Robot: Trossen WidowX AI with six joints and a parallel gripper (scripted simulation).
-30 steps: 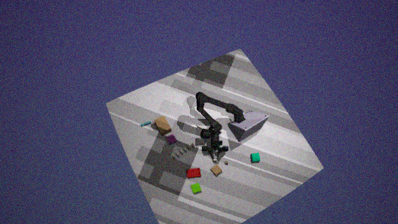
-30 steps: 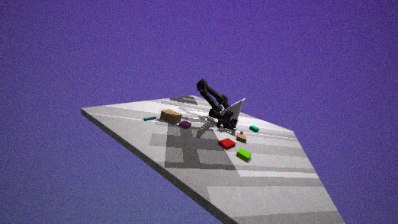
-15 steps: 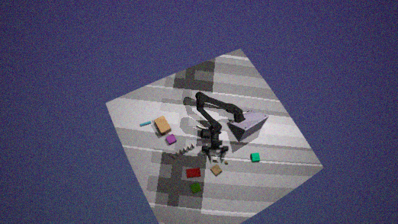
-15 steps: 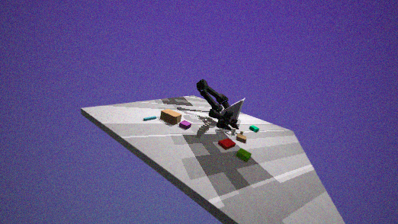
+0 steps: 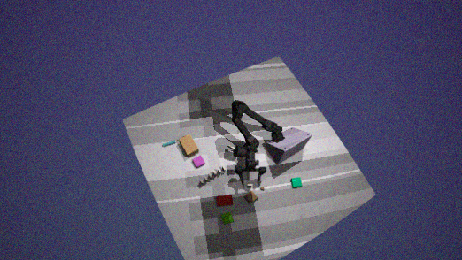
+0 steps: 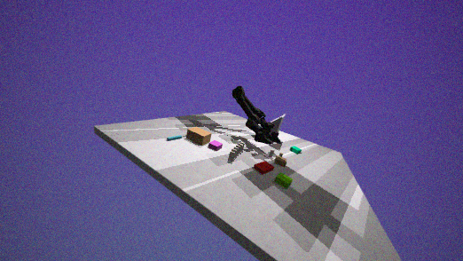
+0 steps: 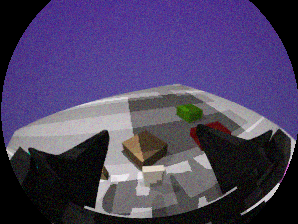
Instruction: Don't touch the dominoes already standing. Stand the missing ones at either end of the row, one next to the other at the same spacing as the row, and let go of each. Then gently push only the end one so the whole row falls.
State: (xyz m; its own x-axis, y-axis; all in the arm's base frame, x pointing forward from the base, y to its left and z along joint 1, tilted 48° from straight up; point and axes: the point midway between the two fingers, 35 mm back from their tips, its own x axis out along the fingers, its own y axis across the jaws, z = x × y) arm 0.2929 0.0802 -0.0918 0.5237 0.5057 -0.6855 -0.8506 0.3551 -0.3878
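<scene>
The tan block lies 20 mm ahead of my gripper tip, 60 mm to the left of it and 80 mm below it. Round my gripper tip: tiny cube (70 mm behind, 50 mm to the left, 90 mm below); red block (170 mm ahead, 10 mm to the right, 90 mm below); teal-green block (280 mm behind, 130 mm to the left, 80 mm below).
</scene>
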